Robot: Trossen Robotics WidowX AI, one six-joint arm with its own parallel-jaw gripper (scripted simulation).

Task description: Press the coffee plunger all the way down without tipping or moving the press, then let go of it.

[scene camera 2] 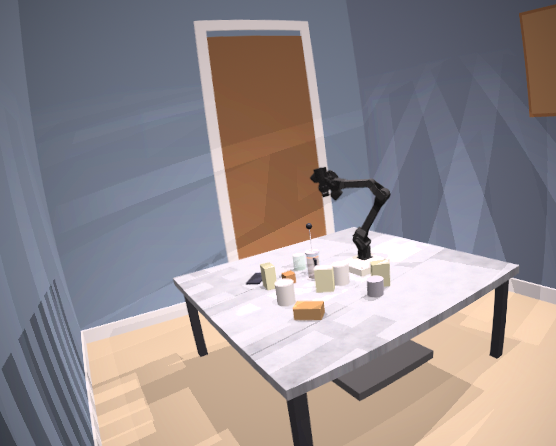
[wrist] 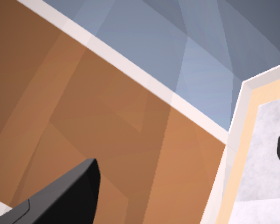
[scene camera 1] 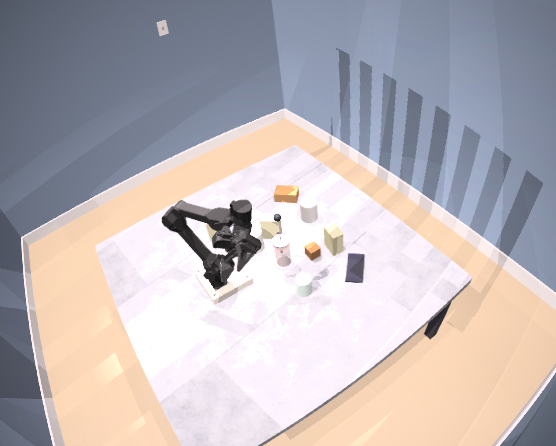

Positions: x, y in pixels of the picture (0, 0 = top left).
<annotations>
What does my gripper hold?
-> Nothing.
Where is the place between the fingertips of my gripper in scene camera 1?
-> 230, 277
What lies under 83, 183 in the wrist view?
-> My gripper.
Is my gripper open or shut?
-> Open.
</annotations>
